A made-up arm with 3 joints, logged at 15 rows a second.
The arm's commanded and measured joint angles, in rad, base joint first. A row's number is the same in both.
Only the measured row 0 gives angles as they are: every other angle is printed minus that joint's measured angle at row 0.
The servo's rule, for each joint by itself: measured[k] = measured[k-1] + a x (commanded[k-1-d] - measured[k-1]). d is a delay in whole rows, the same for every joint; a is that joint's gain. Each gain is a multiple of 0.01, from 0.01 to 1. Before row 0 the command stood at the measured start. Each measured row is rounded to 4 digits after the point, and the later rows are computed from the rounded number. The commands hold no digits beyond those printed.
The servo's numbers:
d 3
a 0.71 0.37 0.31
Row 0, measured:
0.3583 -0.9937 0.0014
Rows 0 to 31, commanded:
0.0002 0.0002 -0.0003
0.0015 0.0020 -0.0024
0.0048 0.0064 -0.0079
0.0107 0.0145 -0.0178
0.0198 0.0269 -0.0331
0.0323 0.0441 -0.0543
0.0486 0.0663 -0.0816
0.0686 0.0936 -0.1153
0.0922 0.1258 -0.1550
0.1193 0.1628 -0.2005
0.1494 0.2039 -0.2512
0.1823 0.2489 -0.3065
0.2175 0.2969 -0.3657
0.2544 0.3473 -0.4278
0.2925 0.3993 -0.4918
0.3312 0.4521 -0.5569
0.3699 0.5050 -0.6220
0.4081 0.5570 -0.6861
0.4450 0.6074 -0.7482
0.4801 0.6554 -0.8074
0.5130 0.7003 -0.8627
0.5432 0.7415 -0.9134
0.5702 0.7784 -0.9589
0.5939 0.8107 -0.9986
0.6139 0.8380 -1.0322
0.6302 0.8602 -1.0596
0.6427 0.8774 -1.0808
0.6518 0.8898 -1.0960
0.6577 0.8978 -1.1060
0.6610 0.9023 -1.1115
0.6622 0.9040 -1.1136
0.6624 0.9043 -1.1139
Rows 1 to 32, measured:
0.0000 0.0000 0.0000
0.0000 0.0000 0.0000
0.0000 0.0000 0.0000
0.0001 0.0001 -0.0001
0.0011 0.0008 -0.0008
0.0037 0.0029 -0.0030
0.0087 0.0072 -0.0076
0.0166 0.0145 -0.0155
0.0277 0.0255 -0.0275
0.0425 0.0406 -0.0443
0.0610 0.0602 -0.0663
0.0832 0.0845 -0.0938
0.1088 0.1135 -0.1269
0.1376 0.1469 -0.1654
0.1693 0.1846 -0.2091
0.2035 0.2262 -0.2576
0.2396 0.2710 -0.3104
0.2772 0.3185 -0.3666
0.3155 0.3679 -0.4256
0.3541 0.4186 -0.4865
0.3924 0.4698 -0.5484
0.4297 0.5207 -0.6103
0.4655 0.5705 -0.6714
0.4992 0.6185 -0.7307
0.5304 0.6640 -0.7873
0.5587 0.7063 -0.8405
0.5837 0.7449 -0.8895
0.6051 0.7793 -0.9337
0.6229 0.8092 -0.9727
0.6370 0.8344 -1.0062
0.6475 0.8549 -1.0340
0.6547 0.8708 -1.0563

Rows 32 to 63, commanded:
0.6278 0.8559 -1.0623
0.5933 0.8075 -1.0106
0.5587 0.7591 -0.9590
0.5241 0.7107 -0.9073
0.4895 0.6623 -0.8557
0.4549 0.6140 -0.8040
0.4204 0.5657 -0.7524
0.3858 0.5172 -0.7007
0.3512 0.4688 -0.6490
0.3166 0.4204 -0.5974
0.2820 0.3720 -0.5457
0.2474 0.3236 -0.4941
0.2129 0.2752 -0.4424
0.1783 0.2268 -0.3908
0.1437 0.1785 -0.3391
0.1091 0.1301 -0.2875
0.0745 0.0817 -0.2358
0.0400 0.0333 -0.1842
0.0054 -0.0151 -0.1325
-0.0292 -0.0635 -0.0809
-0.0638 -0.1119 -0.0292
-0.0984 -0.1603 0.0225
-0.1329 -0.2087 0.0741
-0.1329 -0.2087 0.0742
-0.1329 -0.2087 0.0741
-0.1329 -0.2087 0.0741
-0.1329 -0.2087 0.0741
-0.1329 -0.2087 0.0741
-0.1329 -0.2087 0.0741
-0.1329 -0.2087 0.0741
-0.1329 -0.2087 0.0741
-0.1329 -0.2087 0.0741
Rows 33 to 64, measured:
0.6592 0.8825 -1.0734
0.6613 0.8905 -1.0859
0.6621 0.8956 -1.0946
0.6377 0.8809 -1.0846
0.6062 0.8537 -1.0617
0.5725 0.8187 -1.0299
0.5381 0.7787 -0.9919
0.5036 0.7356 -0.9497
0.4690 0.6906 -0.9045
0.4345 0.6444 -0.8573
0.3999 0.5973 -0.8088
0.3653 0.5498 -0.7593
0.3307 0.5019 -0.7091
0.2961 0.4538 -0.6584
0.2615 0.4056 -0.6075
0.2270 0.3574 -0.5563
0.1924 0.3091 -0.5050
0.1578 0.2608 -0.4536
0.1232 0.2124 -0.4021
0.0886 0.1640 -0.3505
0.0541 0.1156 -0.2989
0.0195 0.0672 -0.2473
-0.0151 0.0188 -0.1957
-0.0497 -0.0296 -0.1441
-0.0843 -0.0780 -0.0925
-0.1188 -0.1264 -0.0409
-0.1288 -0.1569 -0.0052
-0.1317 -0.1761 0.0194
-0.1326 -0.1882 0.0364
-0.1328 -0.1958 0.0481
-0.1329 -0.2006 0.0562
-0.1329 -0.2036 0.0617

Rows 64 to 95, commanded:
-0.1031 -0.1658 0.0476
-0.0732 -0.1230 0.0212
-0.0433 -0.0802 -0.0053
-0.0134 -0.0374 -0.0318
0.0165 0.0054 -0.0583
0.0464 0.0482 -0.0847
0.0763 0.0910 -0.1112
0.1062 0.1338 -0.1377
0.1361 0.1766 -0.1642
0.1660 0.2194 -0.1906
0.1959 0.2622 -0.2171
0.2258 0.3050 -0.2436
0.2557 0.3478 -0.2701
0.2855 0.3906 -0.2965
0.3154 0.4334 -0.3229
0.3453 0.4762 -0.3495
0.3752 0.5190 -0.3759
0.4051 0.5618 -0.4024
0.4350 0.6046 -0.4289
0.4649 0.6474 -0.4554
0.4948 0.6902 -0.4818
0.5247 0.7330 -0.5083
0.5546 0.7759 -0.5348
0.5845 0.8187 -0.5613
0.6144 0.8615 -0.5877
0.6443 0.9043 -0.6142
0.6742 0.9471 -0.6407
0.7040 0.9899 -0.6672
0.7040 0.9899 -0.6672
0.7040 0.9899 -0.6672
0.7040 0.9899 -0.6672
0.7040 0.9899 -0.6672
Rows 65 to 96, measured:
-0.1329 -0.2055 0.0655
-0.1329 -0.2067 0.0682
-0.1329 -0.2074 0.0700
-0.1117 -0.1920 0.0631
-0.0844 -0.1665 0.0501
-0.0552 -0.1346 0.0329
-0.0255 -0.0986 0.0128
0.0043 -0.0601 -0.0092
0.0342 -0.0200 -0.0326
0.0641 0.0211 -0.0570
0.0940 0.0628 -0.0820
0.1239 0.1049 -0.1075
0.1538 0.1473 -0.1333
0.1837 0.1898 -0.1593
0.2136 0.2324 -0.1854
0.2435 0.2751 -0.2117
0.2733 0.3178 -0.2380
0.3032 0.3606 -0.2643
0.3331 0.4034 -0.2907
0.3630 0.4462 -0.3171
0.3929 0.4890 -0.3435
0.4228 0.5318 -0.3700
0.4527 0.5746 -0.3965
0.4826 0.6174 -0.4229
0.5125 0.6602 -0.4494
0.5424 0.7030 -0.4759
0.5723 0.7458 -0.5024
0.6022 0.7886 -0.5288
0.6321 0.8314 -0.5553
0.6620 0.8742 -0.5818
0.6918 0.9170 -0.6083
0.7005 0.9440 -0.6266

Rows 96 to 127, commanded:
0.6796 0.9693 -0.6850
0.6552 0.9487 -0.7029
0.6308 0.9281 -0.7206
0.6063 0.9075 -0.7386
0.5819 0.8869 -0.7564
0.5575 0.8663 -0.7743
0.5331 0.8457 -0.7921
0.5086 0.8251 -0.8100
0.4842 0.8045 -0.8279
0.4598 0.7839 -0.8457
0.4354 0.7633 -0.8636
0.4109 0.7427 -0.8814
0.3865 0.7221 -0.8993
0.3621 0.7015 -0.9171
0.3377 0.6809 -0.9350
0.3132 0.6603 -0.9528
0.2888 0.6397 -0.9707
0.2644 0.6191 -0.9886
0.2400 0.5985 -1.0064
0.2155 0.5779 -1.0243
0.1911 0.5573 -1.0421
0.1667 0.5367 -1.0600
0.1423 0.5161 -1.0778
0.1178 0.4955 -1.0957
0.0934 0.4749 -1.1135
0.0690 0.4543 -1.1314
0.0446 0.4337 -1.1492
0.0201 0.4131 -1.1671
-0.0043 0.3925 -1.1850
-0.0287 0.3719 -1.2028
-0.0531 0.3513 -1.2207
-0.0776 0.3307 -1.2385
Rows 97 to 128, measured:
0.7030 0.9610 -0.6392
0.7037 0.9717 -0.6479
0.7039 0.9784 -0.6539
0.6866 0.9750 -0.6635
0.6643 0.9653 -0.6757
0.6405 0.9515 -0.6896
0.6162 0.9352 -0.7048
0.5918 0.9173 -0.7208
0.5674 0.8984 -0.7374
0.5430 0.8789 -0.7544
0.5186 0.8590 -0.7716
0.4942 0.8388 -0.7891
0.4698 0.8185 -0.8066
0.4454 0.7981 -0.8243
0.4209 0.7776 -0.8420
0.3965 0.7571 -0.8598
0.3721 0.7365 -0.8776
0.3477 0.7159 -0.8954
0.3232 0.6953 -0.9132
0.2988 0.6747 -0.9310
0.2744 0.6541 -0.9489
0.2500 0.6335 -0.9667
0.2255 0.6129 -0.9846
0.2011 0.5923 -1.0024
0.1767 0.5717 -1.0203
0.1523 0.5511 -1.0381
0.1278 0.5305 -1.0560
0.1034 0.5099 -1.0738
0.0790 0.4893 -1.0917
0.0546 0.4687 -1.1095
0.0301 0.4481 -1.1274
0.0057 0.4275 -1.1453

